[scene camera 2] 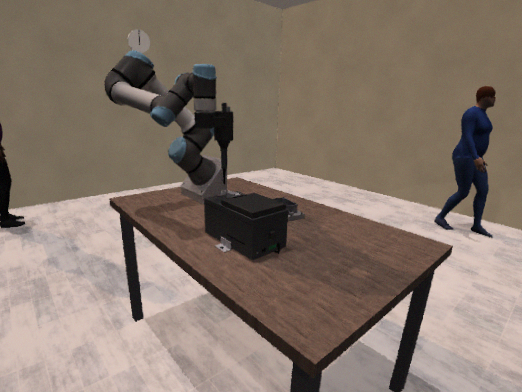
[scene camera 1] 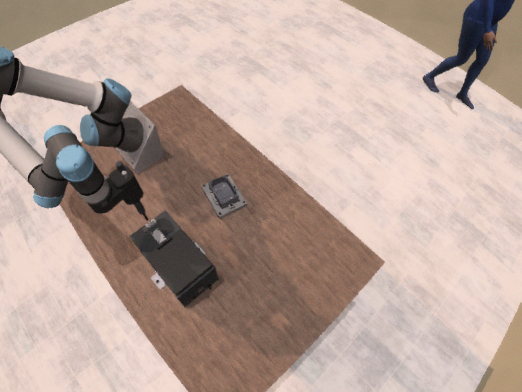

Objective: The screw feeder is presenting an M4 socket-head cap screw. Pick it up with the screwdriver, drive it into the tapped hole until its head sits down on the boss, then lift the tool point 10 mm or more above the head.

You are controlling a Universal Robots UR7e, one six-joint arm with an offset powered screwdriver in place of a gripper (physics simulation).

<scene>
same spot on black screw feeder: point(scene camera 2: 254, 233) = point(scene camera 1: 181, 300)
</scene>
